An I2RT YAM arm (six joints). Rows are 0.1 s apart.
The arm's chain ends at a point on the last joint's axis. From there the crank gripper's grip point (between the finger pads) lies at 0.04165 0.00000 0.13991 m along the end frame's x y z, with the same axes.
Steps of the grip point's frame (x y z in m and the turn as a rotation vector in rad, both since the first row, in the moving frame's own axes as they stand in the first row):
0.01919 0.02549 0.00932 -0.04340 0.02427 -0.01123
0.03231 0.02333 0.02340 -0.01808 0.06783 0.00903
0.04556 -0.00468 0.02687 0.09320 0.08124 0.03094
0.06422 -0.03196 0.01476 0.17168 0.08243 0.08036
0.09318 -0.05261 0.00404 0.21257 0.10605 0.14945
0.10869 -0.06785 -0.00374 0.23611 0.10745 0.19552
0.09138 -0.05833 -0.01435 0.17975 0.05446 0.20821
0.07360 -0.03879 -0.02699 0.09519 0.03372 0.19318
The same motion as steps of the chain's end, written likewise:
0.01578 0.01993 0.01049 -0.04340 0.02427 -0.01123
0.02294 0.02041 0.02657 -0.01808 0.06783 0.00903
0.03418 0.00671 0.03125 0.09320 0.08124 0.03094
0.05208 -0.01219 0.02041 0.17168 0.08243 0.08036
0.07702 -0.03097 0.01166 0.21257 0.10605 0.14945
0.09175 -0.04538 0.00437 0.23611 0.10745 0.19552
0.08222 -0.04306 -0.01043 0.17975 0.05446 0.20821
0.06844 -0.03408 -0.02527 0.09519 0.03372 0.19318

